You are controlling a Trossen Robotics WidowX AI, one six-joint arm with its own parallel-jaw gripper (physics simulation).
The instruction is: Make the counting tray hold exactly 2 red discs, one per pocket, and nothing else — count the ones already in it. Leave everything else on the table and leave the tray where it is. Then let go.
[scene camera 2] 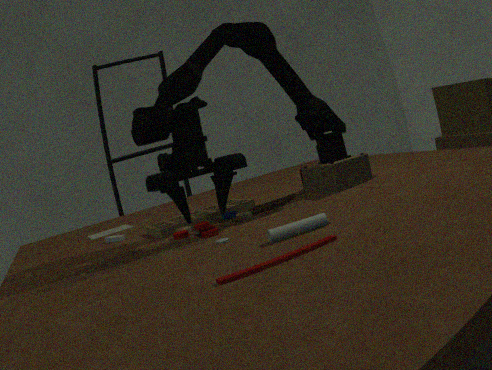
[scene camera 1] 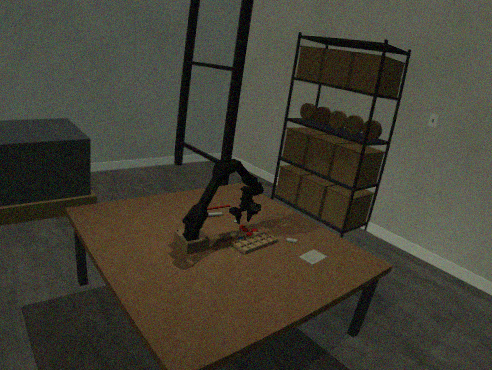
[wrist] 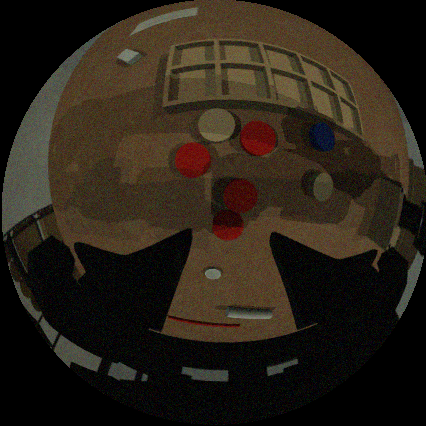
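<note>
The tan counting tray (scene camera 1: pixel 261 246) (wrist: pixel 225 105) has two rows of pockets, and no disc shows in them in the wrist view. Beside its long side on the table lie red discs (wrist: pixel 193 160) (wrist: pixel 258 138), with two more red discs (wrist: pixel 240 195) (wrist: pixel 228 225) close together nearer the fingers, appearing to overlap. A pale disc (wrist: pixel 216 125), a blue disc (wrist: pixel 322 137) (scene camera 2: pixel 230 215) and another pale disc (wrist: pixel 322 187) lie near the tray. My gripper (scene camera 1: pixel 244 221) (scene camera 2: pixel 205 218) (wrist: pixel 231 235) is open and empty, fingertips pointing down just above the red discs.
A white cylinder (scene camera 2: pixel 297 228) (wrist: pixel 249 313) and a red rod (scene camera 2: pixel 275 260) (wrist: pixel 202 322) lie across from the tray, with a small white disc (scene camera 2: pixel 222 240) (wrist: pixel 213 273). A white block (scene camera 1: pixel 291 240) (wrist: pixel 129 56) and a pale sheet (scene camera 1: pixel 313 257) lie past the tray's end.
</note>
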